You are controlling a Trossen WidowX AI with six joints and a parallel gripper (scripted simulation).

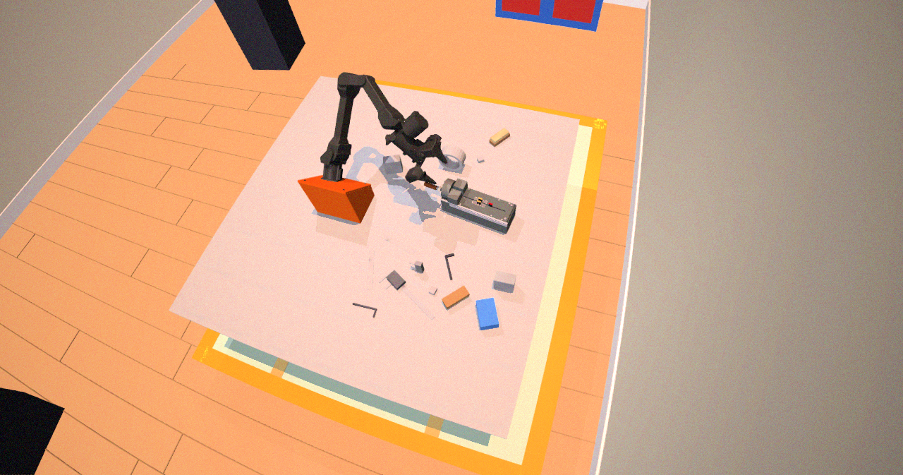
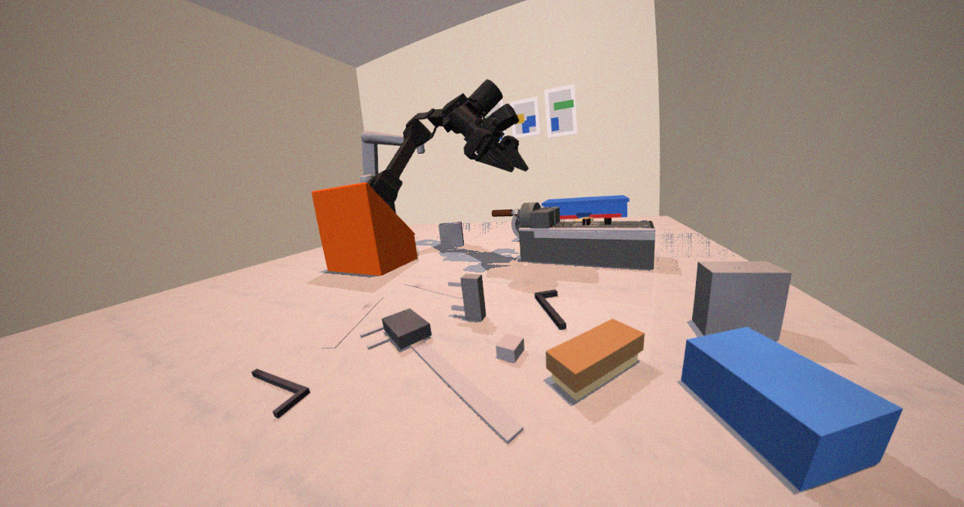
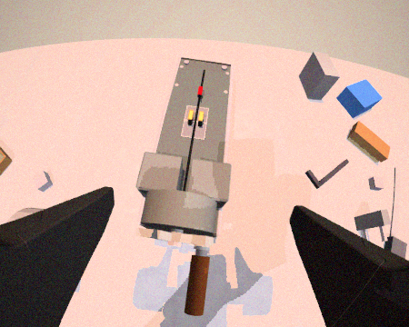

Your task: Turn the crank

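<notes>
Right now the crank handle is 9 cm below my gripper tip, 5 cm behind it and 1 cm to the left of it. Also, from my gripper tip: red pointer (17 cm ahead, 12 cm below, 3 cm to the right); blue block (41 cm to the right, 21 cm ahead, 18 cm below).
</notes>
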